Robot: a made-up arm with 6 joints. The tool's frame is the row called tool. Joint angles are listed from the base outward. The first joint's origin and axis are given. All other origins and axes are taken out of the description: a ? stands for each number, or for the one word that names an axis. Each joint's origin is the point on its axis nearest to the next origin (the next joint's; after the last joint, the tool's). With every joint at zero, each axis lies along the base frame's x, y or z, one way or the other. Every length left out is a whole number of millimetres.
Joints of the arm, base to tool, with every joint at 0 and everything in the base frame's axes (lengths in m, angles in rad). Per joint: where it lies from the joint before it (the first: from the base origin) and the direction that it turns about. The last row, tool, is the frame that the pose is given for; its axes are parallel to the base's.
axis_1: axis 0 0 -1 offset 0 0 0.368
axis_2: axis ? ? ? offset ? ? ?
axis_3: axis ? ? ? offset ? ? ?
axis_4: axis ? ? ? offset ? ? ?
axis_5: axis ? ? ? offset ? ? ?
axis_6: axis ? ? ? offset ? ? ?
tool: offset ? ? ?
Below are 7 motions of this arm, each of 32 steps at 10 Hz.
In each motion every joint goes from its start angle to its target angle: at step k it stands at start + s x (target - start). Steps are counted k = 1, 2, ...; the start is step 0. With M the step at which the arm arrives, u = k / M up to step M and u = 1 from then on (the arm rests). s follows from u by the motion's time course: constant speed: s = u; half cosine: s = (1 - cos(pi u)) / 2; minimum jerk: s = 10 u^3 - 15 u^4 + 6 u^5.
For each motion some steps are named. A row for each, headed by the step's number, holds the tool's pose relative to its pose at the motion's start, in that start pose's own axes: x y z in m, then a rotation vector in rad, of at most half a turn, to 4 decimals.
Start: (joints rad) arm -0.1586 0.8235 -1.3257 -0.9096 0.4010 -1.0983
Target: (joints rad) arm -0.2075 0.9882 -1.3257 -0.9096 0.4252 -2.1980
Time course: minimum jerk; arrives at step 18
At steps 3, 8, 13, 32:
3: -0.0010 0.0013 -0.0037 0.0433 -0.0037 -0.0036
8: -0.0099 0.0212 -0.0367 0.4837 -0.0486 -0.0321
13: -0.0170 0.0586 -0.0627 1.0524 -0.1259 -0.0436
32: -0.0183 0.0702 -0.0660 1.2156 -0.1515 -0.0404

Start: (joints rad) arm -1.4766 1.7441 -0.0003 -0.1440 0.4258 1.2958
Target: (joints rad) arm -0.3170 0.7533 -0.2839 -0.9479 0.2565 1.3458
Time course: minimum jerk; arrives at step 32
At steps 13, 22, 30, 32:
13: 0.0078 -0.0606 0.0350 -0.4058 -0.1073 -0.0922
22: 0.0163 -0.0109 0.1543 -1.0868 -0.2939 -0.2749
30: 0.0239 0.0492 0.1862 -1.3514 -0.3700 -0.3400
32: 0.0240 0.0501 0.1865 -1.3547 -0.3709 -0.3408

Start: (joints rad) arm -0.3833 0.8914 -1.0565 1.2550 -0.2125 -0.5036
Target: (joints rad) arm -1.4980 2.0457 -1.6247 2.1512 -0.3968 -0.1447
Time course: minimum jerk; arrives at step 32
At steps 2, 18, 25, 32:
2: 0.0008 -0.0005 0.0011 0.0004 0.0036 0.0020
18: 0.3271 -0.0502 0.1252 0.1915 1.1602 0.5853
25: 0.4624 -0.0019 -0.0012 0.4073 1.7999 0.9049
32: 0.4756 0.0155 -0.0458 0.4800 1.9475 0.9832

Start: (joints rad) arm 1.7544 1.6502 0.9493 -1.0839 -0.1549 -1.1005
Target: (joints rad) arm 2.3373 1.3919 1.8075 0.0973 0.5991 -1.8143
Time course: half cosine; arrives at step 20
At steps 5, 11, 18, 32:
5: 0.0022 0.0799 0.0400 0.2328 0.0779 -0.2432
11: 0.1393 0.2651 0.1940 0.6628 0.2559 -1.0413
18: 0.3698 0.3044 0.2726 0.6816 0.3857 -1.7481
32: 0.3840 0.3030 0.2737 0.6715 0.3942 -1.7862

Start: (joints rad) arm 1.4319 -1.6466 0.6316 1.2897 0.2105 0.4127
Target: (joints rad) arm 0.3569 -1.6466 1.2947 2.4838 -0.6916 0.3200
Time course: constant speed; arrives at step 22
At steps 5, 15, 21, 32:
5: 0.0712 -0.0211 0.0661 -0.1822 0.3618 0.1930
15: 0.2638 -0.0394 0.0760 -0.1459 1.2659 0.4590
21: 0.3269 -0.0692 -0.0045 0.1322 1.8271 0.4451
32: 0.3293 -0.0761 -0.0201 0.1949 1.9153 0.4242

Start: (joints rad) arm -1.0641 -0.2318 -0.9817 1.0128 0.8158 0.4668
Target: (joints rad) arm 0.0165 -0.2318 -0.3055 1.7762 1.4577 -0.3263
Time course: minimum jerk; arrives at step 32
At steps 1, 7, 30, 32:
1: -0.0001 0.0001 0.0000 0.0001 0.0003 -0.0001
7: -0.0232 0.0148 0.0091 0.0248 0.0845 -0.0178
30: -0.2453 0.2518 0.2355 0.1004 0.7800 -0.4001
32: -0.2457 0.2524 0.2363 0.1001 0.7807 -0.4010

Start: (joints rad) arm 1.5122 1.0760 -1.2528 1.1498 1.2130 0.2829
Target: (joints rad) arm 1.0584 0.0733 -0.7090 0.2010 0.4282 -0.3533
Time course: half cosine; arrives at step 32
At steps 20, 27, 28, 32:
20: 0.0841 -0.2655 -0.0822 0.0292 -0.7188 0.5039
27: 0.1250 -0.3664 0.0049 -0.1168 -0.8081 0.8720
28: 0.1276 -0.3735 0.0150 -0.1324 -0.8086 0.9048
32: 0.1319 -0.3854 0.0342 -0.1617 -0.8065 0.9646

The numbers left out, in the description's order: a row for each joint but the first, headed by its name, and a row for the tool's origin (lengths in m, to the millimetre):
axis_2: axis 0 -1 0, xyz -0.001 0.004 0
axis_3: axis 0 0 1, xyz -0.367 0 -0.08
axis_4: axis 0 1 0, xyz -0.026 0.185 0
axis_5: axis 0 0 -1, xyz -0.026 0 0.068
axis_6: axis -1 0 0, xyz -0.207 -0.056 0
tool: xyz 0 -0.061 -0.035

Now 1 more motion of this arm.
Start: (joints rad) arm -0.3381 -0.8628 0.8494 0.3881 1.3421 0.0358
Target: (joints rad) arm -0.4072 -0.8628 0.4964 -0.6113 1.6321 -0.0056
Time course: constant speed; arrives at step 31
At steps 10, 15, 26, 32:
10: -0.0164 0.0541 -0.0443 0.3206 -0.0399 -0.1940
15: -0.0198 0.0877 -0.0616 0.4809 -0.0626 -0.2912
26: -0.0133 0.1694 -0.0860 0.8359 -0.1208 -0.4976
32: -0.0040 0.2074 -0.0904 0.9990 -0.1516 -0.5848

